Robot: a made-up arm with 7 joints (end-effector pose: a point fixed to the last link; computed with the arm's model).
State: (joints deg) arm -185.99 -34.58 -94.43 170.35 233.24 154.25 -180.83
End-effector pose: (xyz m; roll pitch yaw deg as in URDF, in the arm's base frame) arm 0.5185 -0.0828 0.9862 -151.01 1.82 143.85
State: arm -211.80 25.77 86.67 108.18 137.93 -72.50 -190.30
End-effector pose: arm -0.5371 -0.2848 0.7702 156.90 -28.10 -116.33
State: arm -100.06 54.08 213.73 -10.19 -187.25 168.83 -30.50
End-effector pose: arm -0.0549 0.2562 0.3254 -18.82 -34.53 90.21
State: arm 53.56 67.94 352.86 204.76 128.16 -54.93 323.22
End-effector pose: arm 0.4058 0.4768 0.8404 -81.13 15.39 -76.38
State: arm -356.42 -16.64 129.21 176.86 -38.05 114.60 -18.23
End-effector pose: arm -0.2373 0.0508 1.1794 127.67 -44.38 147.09
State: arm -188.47 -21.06 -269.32 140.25 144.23 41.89 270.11
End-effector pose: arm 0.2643 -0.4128 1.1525 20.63 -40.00 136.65
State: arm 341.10 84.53 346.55 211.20 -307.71 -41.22 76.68
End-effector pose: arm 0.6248 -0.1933 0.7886 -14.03 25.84 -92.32
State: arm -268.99 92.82 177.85 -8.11 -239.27 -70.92 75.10
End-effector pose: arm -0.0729 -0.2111 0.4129 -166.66 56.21 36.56
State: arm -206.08 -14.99 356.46 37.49 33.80 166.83 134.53
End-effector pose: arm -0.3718 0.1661 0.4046 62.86 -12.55 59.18
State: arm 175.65 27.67 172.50 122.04 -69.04 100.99 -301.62
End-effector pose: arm 0.1029 -0.1498 1.1839 -131.84 -53.44 -142.31
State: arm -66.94 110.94 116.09 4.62 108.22 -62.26 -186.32
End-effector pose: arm 0.1233 0.2626 0.4235 163.74 -49.04 122.62
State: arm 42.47 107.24 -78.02 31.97 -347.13 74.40 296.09
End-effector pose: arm 0.1449 -0.4586 0.2908 74.86 56.50 -104.01
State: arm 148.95 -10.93 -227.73 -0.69 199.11 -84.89 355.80
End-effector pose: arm 0.0134 -0.0806 0.1361 -91.04 -83.93 -6.44
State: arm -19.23 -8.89 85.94 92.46 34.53 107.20 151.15
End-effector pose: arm 0.1508 0.6221 0.7165 151.15 1.15 -79.69
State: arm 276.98 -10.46 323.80 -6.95 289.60 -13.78 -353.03
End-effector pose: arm -0.0006 -0.2040 0.0632 -176.79 -19.85 -56.05
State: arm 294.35 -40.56 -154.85 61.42 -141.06 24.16 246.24
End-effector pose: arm -0.4834 0.3497 0.0223 -140.51 13.12 24.10
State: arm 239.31 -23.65 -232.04 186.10 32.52 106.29 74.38
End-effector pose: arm 0.1230 0.3403 1.1374 -126.56 -23.59 -38.15
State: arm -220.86 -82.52 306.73 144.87 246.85 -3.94 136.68
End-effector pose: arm 0.7759 -0.3629 0.6921 -46.88 42.01 -68.06
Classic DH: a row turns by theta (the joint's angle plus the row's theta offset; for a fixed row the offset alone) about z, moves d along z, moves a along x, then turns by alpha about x. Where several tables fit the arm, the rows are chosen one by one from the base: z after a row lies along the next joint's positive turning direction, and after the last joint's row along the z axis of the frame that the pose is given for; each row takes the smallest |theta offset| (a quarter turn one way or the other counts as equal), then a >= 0, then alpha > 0; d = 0 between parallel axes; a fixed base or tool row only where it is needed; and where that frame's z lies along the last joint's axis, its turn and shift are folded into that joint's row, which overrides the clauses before.
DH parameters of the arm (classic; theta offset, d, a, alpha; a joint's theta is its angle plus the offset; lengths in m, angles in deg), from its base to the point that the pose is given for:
joint 1: 0 0.3377 0 -90
joint 2: 0 0 0 90
joint 3: 0 0.3065 0.062 90
joint 4: 0 0 0.123 90
joint 5: 0 0.5435 0 90
joint 6: 0 0 0.0563 -90
joint 7: 0 0.0718 0 0

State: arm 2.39 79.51 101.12 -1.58 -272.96 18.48 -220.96
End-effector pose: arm -0.3281 0.1584 0.2809 81.23 -35.07 -76.60
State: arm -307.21 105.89 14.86 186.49 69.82 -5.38 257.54
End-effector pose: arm 0.6188 0.6569 0.2179 116.00 -69.00 111.20
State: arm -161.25 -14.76 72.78 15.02 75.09 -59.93 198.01
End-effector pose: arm -0.1130 -0.3548 0.2220 108.96 55.79 -50.61
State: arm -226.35 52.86 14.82 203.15 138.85 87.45 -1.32
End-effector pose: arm -0.2652 0.3388 1.0842 -14.61 -57.02 118.62
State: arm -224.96 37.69 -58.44 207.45 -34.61 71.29 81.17
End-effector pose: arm -0.4218 0.0853 1.0953 -45.27 -28.95 -51.60
